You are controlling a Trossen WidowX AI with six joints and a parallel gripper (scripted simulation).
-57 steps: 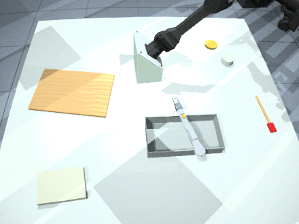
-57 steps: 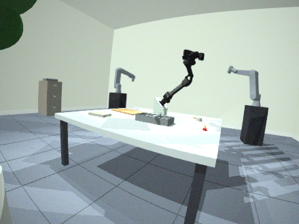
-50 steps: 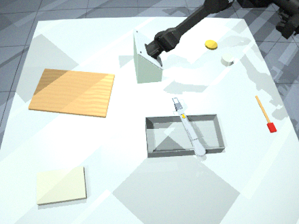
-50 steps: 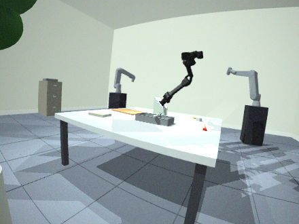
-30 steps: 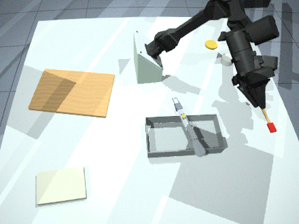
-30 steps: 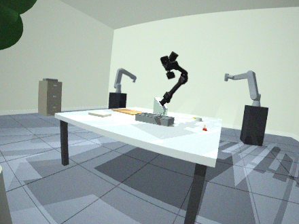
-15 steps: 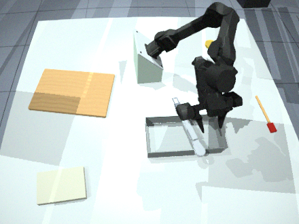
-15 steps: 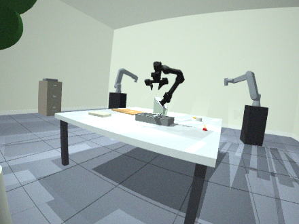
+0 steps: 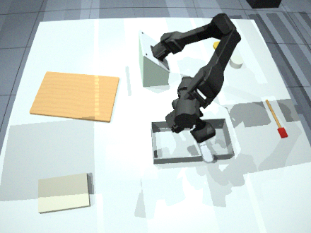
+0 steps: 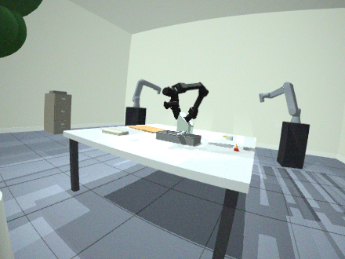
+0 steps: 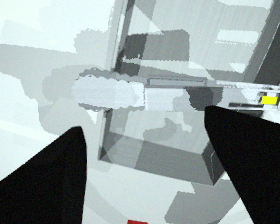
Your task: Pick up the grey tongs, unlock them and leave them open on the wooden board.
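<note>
My gripper tip is now 11 cm past the yellow lock piece, 3 cm to the right of it and 10 cm above it. Round my gripper tip: grey roasting tin (4 cm behind, 2 cm to the left, 14 cm below); wooden board (37 cm behind, 41 cm to the right, 16 cm below); cream slab (7 cm ahead, 48 cm to the right, 15 cm below).
</note>
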